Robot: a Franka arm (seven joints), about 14 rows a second.
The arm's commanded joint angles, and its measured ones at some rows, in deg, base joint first. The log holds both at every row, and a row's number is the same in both.
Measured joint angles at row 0: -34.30 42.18 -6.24 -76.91 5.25 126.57 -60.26
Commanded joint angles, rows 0 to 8: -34.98 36.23 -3.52 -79.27 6.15 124.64 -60.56; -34.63 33.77 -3.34 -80.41 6.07 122.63 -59.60; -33.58 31.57 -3.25 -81.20 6.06 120.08 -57.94; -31.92 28.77 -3.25 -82.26 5.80 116.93 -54.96; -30.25 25.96 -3.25 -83.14 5.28 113.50 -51.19; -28.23 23.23 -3.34 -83.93 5.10 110.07 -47.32; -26.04 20.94 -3.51 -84.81 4.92 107.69 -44.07; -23.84 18.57 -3.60 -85.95 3.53 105.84 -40.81; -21.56 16.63 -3.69 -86.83 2.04 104.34 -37.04
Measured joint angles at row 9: -25.26 22.42 -3.08 -81.42 4.28 105.98 -43.00
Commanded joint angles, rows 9 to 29: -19.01 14.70 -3.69 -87.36 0.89 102.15 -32.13; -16.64 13.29 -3.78 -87.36 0.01 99.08 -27.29; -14.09 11.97 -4.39 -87.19 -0.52 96.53 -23.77; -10.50 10.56 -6.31 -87.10 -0.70 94.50 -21.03; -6.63 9.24 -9.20 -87.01 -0.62 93.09 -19.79; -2.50 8.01 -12.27 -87.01 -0.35 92.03 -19.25; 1.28 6.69 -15.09 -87.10 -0.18 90.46 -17.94; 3.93 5.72 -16.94 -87.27 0.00 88.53 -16.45; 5.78 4.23 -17.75 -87.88 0.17 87.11 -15.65; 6.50 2.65 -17.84 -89.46 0.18 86.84 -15.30; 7.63 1.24 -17.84 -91.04 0.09 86.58 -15.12; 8.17 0.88 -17.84 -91.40 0.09 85.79 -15.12; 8.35 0.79 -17.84 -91.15 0.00 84.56 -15.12; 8.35 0.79 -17.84 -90.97 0.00 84.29 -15.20; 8.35 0.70 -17.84 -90.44 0.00 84.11 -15.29; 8.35 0.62 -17.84 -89.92 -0.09 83.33 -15.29; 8.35 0.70 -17.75 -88.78 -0.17 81.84 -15.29; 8.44 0.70 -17.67 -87.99 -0.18 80.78 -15.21; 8.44 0.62 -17.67 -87.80 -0.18 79.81 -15.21; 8.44 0.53 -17.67 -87.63 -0.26 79.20 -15.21; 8.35 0.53 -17.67 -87.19 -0.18 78.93 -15.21
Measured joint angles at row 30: 7.14 1.46 -16.81 -87.94 0.27 80.62 -15.97
